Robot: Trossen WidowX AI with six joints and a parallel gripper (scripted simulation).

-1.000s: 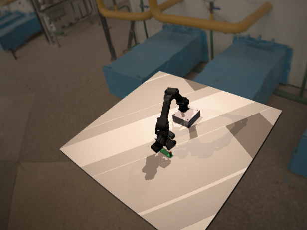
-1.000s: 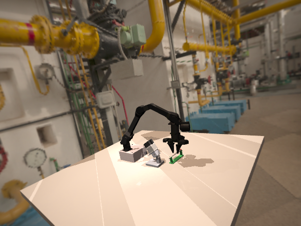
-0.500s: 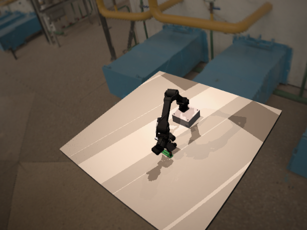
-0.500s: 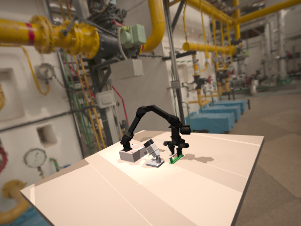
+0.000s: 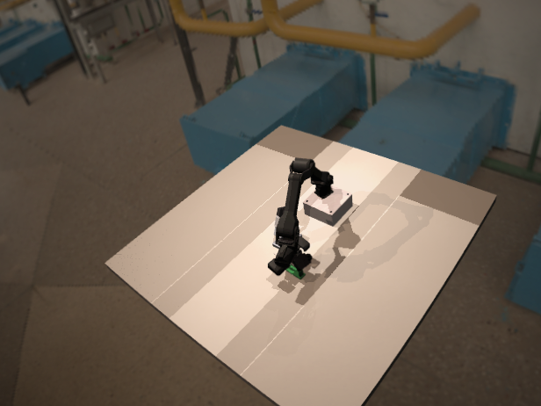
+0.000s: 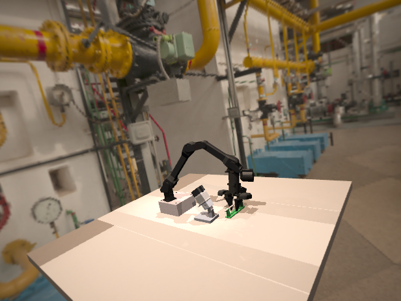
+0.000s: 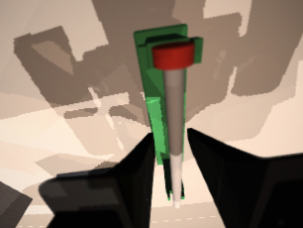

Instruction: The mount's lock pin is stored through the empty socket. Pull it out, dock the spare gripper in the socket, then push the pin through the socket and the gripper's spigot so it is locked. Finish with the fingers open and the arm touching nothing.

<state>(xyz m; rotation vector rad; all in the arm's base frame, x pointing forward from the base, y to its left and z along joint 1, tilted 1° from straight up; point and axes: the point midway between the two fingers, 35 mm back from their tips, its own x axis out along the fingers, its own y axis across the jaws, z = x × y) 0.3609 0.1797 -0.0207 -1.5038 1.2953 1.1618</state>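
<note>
My gripper tip is 10 mm to the right of the green cradle and 10 mm below it. Round my gripper tip: grey mount (120 mm to the right, 80 mm behind, 40 mm above); spare gripper (120 mm to the right, 110 mm above, 90 mm behind).
</note>
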